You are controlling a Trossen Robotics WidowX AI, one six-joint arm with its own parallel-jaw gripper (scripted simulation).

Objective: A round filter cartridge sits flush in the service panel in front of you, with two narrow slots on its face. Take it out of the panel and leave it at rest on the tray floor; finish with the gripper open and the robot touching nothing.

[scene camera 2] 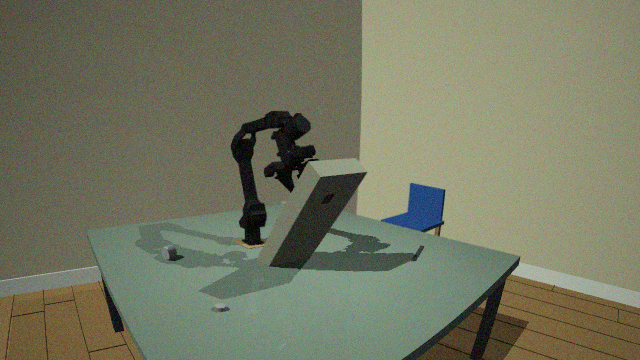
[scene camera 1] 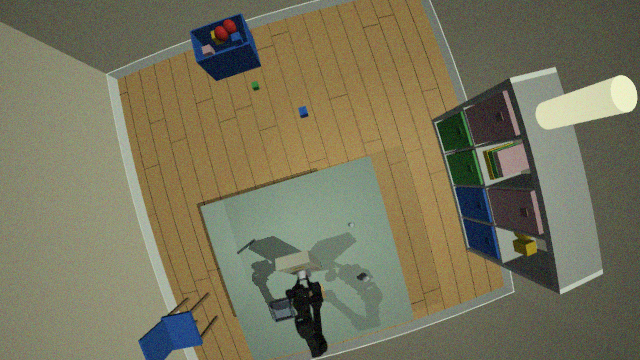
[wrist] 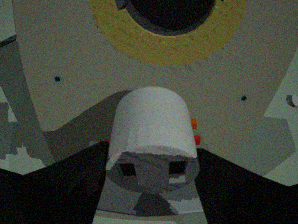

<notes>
In view: the gripper (scene camera 2: 301, 194), a round filter cartridge (wrist: 152, 149) and a beige service panel (scene camera 2: 324, 188).
The gripper also shows in the wrist view (wrist: 151, 153). The beige service panel is seen too in scene camera 1 (scene camera 1: 300, 261). Scene camera 2 misses the round filter cartridge, which is hidden by the beige service panel.
</notes>
